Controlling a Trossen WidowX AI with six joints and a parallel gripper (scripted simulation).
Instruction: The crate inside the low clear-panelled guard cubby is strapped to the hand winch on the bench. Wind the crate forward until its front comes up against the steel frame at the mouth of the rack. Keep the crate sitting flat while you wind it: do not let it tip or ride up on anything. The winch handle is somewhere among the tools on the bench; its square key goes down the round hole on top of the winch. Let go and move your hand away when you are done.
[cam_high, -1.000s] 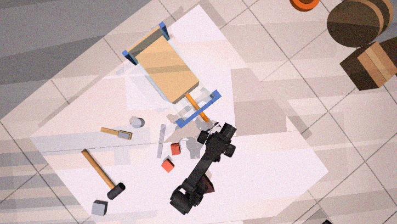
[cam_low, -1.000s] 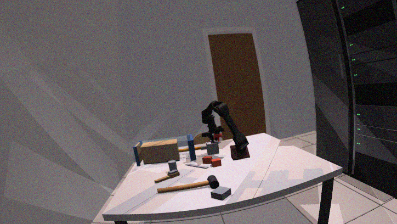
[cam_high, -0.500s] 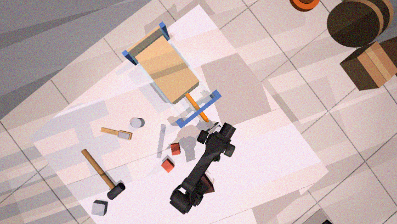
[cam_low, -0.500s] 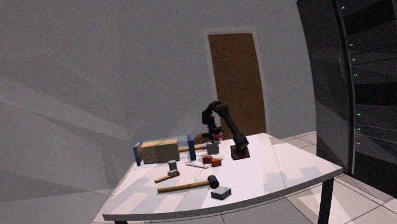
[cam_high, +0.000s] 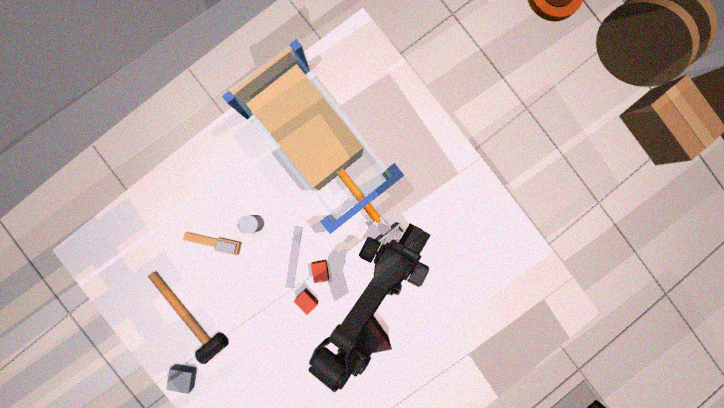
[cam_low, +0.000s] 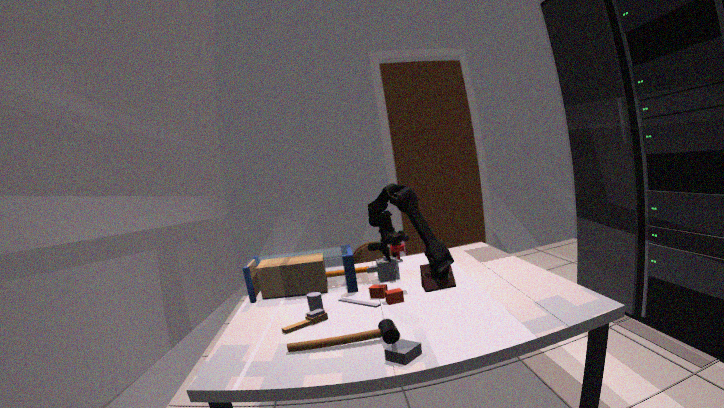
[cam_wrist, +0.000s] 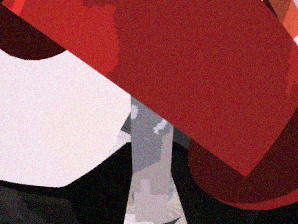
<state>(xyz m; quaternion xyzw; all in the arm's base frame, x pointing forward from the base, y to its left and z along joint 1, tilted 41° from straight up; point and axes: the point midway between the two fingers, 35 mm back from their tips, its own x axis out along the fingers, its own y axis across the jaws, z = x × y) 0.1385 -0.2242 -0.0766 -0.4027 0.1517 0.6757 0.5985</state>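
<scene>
My gripper tip is 1 cm past the grey crank bar, 1 cm to the right of it and 2 cm below it. Also, from my gripper tip: grey winch 5 cm to the right, 6 cm below; red knob 2 cm behind, 5 cm to the left, 5 cm above; blue steel frame 18 cm ahead, 5 cm to the right, 2 cm above.
</scene>
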